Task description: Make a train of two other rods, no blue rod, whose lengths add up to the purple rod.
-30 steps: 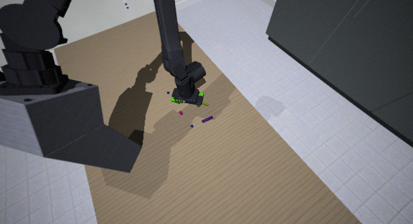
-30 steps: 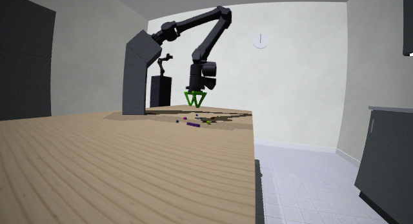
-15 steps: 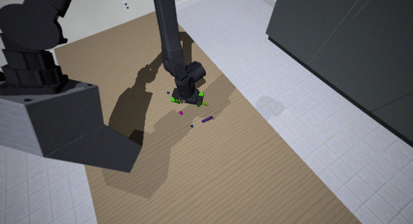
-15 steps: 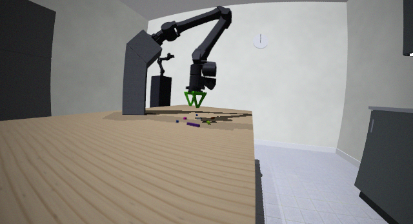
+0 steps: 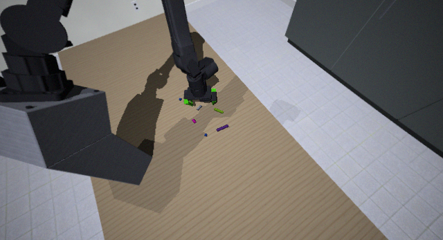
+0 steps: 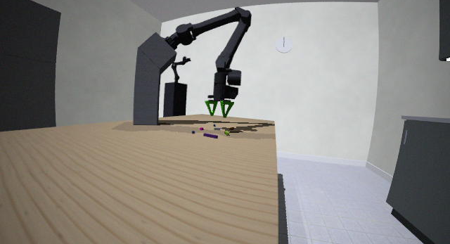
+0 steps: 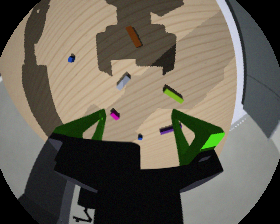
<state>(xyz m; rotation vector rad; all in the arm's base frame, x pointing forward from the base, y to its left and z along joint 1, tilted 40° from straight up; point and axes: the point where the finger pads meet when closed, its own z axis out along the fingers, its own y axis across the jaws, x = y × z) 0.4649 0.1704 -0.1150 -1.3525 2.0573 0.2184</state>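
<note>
The magenta rod lies 7 cm below my hand, 7 cm behind it and 4 cm to the right of it. Also, from my hand: orange rod 10 cm to the left, 7 cm below, 2 cm ahead; lime rod 7 cm below, 7 cm ahead, 2 cm to the right; grey rod 7 cm below, 3 cm to the left, 2 cm behind.
</note>
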